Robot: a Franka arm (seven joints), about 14 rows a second.
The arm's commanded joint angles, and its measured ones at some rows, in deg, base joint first. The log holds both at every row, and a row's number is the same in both.
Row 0, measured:
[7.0 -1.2 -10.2 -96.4 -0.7 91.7 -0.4]
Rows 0 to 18, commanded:
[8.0 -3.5 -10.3 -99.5 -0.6 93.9 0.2]
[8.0 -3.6 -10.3 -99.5 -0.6 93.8 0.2]
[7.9 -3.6 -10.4 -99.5 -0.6 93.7 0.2]
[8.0 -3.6 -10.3 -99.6 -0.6 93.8 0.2]
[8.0 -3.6 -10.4 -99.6 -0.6 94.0 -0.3]
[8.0 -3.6 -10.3 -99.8 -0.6 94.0 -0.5]
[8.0 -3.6 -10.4 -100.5 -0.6 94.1 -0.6]
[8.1 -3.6 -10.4 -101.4 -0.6 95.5 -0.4]
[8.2 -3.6 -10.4 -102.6 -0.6 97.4 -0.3]
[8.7 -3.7 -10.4 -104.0 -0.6 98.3 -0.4]
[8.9 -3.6 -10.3 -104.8 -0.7 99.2 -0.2]
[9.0 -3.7 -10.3 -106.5 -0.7 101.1 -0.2]
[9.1 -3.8 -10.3 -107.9 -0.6 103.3 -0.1]
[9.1 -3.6 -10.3 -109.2 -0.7 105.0 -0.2]
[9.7 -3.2 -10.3 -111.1 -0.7 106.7 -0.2]
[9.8 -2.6 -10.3 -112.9 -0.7 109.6 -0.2]
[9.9 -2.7 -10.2 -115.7 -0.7 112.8 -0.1]
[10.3 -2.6 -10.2 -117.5 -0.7 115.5 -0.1]
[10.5 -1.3 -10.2 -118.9 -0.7 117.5 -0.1]
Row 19, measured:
[9.6 -1.2 -10.0 -114.4 -0.7 112.6 -0.4]
